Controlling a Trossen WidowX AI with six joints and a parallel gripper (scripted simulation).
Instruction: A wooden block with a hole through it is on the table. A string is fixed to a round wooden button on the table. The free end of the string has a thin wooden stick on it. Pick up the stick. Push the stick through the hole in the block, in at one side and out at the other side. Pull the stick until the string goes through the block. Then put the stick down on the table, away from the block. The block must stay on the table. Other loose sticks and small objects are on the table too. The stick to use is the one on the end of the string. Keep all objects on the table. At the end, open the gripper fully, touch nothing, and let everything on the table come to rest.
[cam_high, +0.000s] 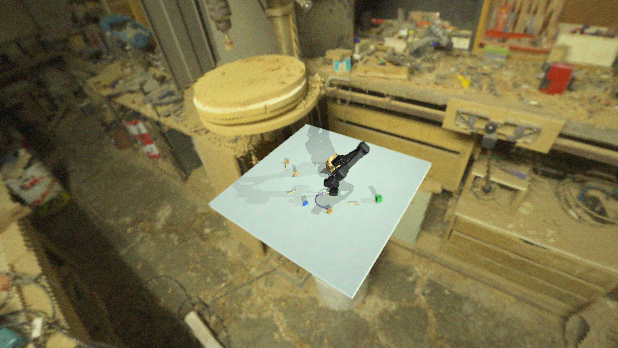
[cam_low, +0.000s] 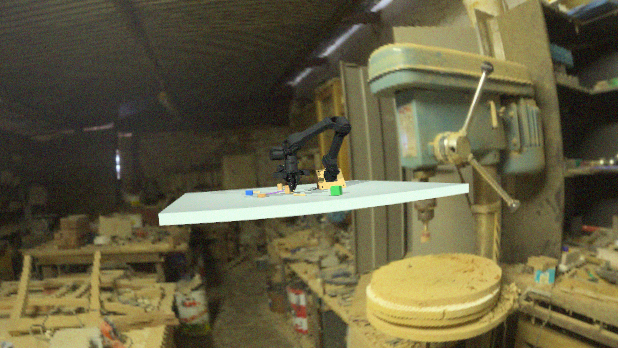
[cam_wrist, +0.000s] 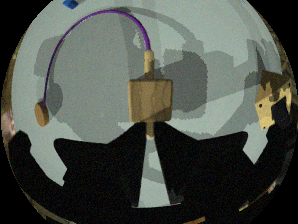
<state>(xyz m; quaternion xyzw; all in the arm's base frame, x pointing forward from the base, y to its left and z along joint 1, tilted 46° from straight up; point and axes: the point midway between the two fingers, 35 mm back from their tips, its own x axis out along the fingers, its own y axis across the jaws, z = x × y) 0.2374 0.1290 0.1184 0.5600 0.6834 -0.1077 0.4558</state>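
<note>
Now: the wooden block 2 cm to the right of my gripper tip, 1 cm ahead of it and 1 cm above it. The rest, counted from my gripper tip: round wooden button: 16 cm ahead, 8 cm to the left; then small blue piece: 21 cm ahead, 11 cm to the right; then thin wooden stick: 4 cm to the right, 2 cm ahead, 1 cm above.
</note>
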